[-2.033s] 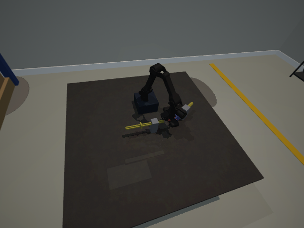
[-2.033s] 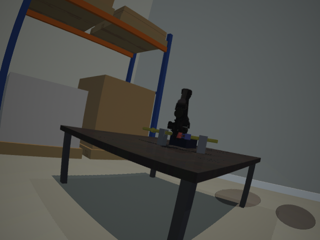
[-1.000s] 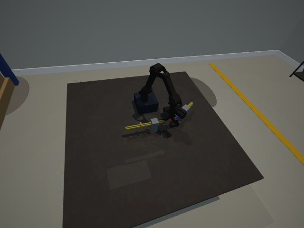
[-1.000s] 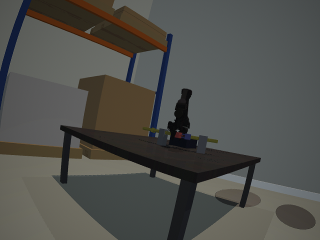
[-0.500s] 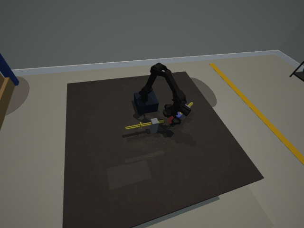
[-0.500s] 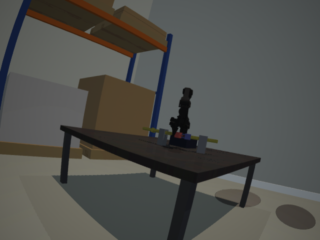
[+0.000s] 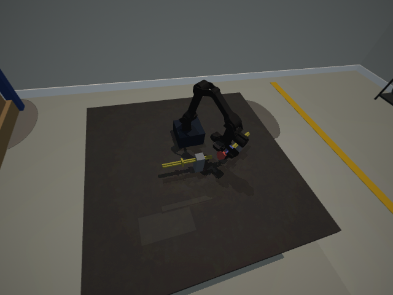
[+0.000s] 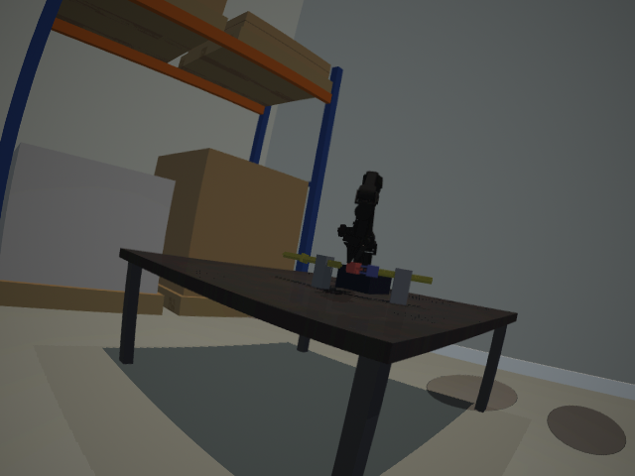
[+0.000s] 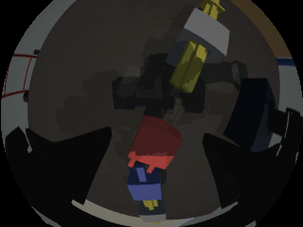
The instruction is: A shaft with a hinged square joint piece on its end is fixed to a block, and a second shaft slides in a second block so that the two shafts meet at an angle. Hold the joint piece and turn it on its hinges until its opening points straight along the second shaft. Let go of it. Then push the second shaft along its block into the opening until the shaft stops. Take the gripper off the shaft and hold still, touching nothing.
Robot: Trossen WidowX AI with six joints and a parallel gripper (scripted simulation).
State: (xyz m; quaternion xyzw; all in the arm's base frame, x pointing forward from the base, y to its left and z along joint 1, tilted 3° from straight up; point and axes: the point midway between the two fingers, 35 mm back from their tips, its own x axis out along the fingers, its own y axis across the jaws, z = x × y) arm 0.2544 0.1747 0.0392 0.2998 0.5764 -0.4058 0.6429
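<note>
Right now my gripper tip is 20 mm to the right of the red joint piece and 20 mm above it.
</note>
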